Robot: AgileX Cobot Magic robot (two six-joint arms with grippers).
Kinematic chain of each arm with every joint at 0, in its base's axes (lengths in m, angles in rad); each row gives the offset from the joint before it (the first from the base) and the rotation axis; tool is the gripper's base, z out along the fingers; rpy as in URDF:
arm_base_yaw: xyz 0 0 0.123 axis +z
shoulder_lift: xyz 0 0 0 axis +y
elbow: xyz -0.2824 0 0.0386 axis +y
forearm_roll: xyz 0.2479 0 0.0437 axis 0.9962 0 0.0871
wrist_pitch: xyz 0 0 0 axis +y
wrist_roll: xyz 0.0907 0 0.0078 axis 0.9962 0 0.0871
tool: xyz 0 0 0 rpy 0 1.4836 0
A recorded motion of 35 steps. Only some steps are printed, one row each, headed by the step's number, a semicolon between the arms.
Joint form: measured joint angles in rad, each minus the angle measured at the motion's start. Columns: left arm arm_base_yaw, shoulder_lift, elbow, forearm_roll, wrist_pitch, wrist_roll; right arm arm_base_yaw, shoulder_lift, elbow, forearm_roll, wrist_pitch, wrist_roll.
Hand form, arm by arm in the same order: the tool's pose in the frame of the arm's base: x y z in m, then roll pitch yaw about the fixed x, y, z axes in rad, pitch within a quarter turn. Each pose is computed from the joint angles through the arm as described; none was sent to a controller.
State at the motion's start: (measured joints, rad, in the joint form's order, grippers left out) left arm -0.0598 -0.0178 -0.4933 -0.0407 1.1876 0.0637; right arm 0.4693 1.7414 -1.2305 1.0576 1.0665 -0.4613
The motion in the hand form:
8: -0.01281 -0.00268 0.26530 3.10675 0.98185 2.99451; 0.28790 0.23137 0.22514 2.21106 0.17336 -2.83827
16: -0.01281 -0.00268 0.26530 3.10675 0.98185 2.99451; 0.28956 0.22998 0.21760 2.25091 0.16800 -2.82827
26: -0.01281 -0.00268 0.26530 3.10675 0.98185 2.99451; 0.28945 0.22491 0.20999 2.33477 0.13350 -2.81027
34: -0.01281 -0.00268 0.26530 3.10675 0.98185 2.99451; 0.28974 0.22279 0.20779 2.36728 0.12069 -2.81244
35: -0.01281 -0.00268 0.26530 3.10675 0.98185 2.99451; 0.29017 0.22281 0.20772 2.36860 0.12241 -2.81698
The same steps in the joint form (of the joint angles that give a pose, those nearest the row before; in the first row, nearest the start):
8: 0.0000 0.0000 0.0000 0.0000 0.0000 0.0000; 0.0166 0.0978 0.0020 0.0483 -0.0286 -0.0465
16: 0.0000 0.0000 0.0000 0.0000 0.0000 0.0000; 0.0166 0.1103 0.0039 0.0107 -0.0440 -0.0398
26: 0.0000 0.0000 0.0000 0.0000 0.0000 0.0000; 0.0166 0.1151 0.0038 -0.0910 -0.0509 0.0242
34: 0.0000 0.0000 0.0000 0.0000 0.0000 0.0000; 0.0166 0.1151 0.0039 -0.1299 -0.0576 0.0554
35: 0.0000 0.0000 0.0000 0.0000 0.0000 0.0000; 0.0166 0.1151 0.0039 -0.1299 -0.0623 0.0575

